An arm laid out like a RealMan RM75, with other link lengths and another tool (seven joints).
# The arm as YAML. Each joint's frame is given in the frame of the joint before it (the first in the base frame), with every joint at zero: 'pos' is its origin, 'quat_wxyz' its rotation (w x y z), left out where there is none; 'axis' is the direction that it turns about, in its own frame. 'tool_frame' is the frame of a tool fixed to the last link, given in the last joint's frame.
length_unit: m
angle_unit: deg
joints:
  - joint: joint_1
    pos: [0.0, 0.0, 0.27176]
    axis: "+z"
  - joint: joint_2
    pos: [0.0, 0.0, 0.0]
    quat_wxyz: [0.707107, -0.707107, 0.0, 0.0]
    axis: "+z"
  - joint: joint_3
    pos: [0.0, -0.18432, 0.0]
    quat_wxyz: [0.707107, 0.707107, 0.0, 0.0]
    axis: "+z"
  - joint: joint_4
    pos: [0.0, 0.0, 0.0]
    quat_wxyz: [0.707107, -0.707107, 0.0, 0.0]
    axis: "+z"
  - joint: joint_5
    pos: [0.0, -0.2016, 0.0]
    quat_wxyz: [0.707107, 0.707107, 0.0, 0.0]
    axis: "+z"
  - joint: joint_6
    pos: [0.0, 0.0, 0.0]
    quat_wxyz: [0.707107, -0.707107, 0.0, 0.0]
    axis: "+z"
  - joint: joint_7
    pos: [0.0, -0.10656, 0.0]
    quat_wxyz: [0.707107, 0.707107, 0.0, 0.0]
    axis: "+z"
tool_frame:
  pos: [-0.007, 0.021, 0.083]
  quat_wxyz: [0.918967, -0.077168, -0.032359, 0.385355]
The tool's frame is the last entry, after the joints.
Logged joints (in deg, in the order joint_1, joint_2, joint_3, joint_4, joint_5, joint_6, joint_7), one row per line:
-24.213 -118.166 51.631 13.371 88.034 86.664 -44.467
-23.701 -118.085 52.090 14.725 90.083 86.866 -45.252
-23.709 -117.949 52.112 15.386 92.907 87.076 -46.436
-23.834 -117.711 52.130 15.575 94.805 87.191 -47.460
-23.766 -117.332 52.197 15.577 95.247 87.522 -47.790
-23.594 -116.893 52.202 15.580 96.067 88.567 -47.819
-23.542 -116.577 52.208 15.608 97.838 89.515 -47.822
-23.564 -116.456 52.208 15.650 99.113 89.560 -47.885
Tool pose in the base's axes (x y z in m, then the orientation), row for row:
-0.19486 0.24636 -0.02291 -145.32 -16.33 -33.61
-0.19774 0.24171 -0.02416 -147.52 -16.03 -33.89
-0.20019 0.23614 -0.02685 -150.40 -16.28 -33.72
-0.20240 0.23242 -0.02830 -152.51 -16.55 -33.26
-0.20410 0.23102 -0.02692 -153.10 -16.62 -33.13
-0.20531 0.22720 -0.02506 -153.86 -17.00 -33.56
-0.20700 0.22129 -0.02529 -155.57 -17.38 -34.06
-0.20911 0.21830 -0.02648 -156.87 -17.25 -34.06
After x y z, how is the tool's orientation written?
As angles about the fixed x, y, z axes (roll, pitch, yaw), in degrees.
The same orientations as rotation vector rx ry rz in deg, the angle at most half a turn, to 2 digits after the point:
-143.52 36.42 -33.67
-145.46 37.88 -32.98
-148.20 38.87 -32.69
-150.27 39.12 -32.49
-150.85 39.19 -32.43
-151.51 40.01 -32.91
-153.03 41.39 -33.20
-154.20 42.05 -32.74

